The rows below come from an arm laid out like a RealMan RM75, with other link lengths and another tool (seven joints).
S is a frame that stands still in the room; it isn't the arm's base.
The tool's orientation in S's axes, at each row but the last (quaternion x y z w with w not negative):
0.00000 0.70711 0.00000 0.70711
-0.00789 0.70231 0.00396 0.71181
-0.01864 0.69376 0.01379 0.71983
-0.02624 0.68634 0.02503 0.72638
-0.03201 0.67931 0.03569 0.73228
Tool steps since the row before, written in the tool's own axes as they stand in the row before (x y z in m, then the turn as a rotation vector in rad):
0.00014 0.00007 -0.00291 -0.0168 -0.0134 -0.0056
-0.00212 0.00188 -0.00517 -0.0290 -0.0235 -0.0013
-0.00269 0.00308 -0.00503 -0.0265 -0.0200 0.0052
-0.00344 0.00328 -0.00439 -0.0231 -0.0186 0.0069
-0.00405 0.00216 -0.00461 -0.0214 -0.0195 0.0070
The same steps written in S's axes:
-0.00291 0.00007 -0.00014 -0.0056 -0.0134 0.0168
-0.00523 0.00180 0.00204 -0.0013 -0.0234 0.0291
-0.00526 0.00286 0.00248 0.0051 -0.0196 0.0268
-0.00480 0.00295 0.00317 0.0069 -0.0181 0.0235
-0.00508 0.00167 0.00370 0.0072 -0.0189 0.0218

